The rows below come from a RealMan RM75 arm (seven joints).
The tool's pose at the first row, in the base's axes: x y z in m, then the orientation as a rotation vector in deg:
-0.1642, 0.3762, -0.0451, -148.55, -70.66, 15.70
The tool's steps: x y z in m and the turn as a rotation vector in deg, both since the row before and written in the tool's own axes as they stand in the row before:
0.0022, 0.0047, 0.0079, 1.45, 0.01, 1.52
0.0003, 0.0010, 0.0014, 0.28, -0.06, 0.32
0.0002, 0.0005, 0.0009, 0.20, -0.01, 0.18
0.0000, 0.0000, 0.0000, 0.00, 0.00, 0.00
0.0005, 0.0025, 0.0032, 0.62, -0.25, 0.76
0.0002, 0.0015, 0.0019, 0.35, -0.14, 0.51
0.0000, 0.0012, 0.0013, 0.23, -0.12, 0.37
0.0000, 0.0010, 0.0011, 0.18, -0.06, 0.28
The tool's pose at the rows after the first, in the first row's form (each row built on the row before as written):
-0.1616, 0.3762, -0.0542, -148.35, -68.09, 16.77
-0.1611, 0.3760, -0.0559, -148.33, -67.58, 17.06
-0.1609, 0.3760, -0.0569, -148.28, -67.27, 17.21
-0.1609, 0.3760, -0.0569, -148.28, -67.27, 17.21
-0.1598, 0.3753, -0.0608, -148.28, -66.12, 18.02
-0.1592, 0.3748, -0.0631, -148.33, -65.37, 18.49
-0.1588, 0.3743, -0.0647, -148.39, -64.84, 18.84
-0.1585, 0.3738, -0.0661, -148.42, -64.43, 19.07

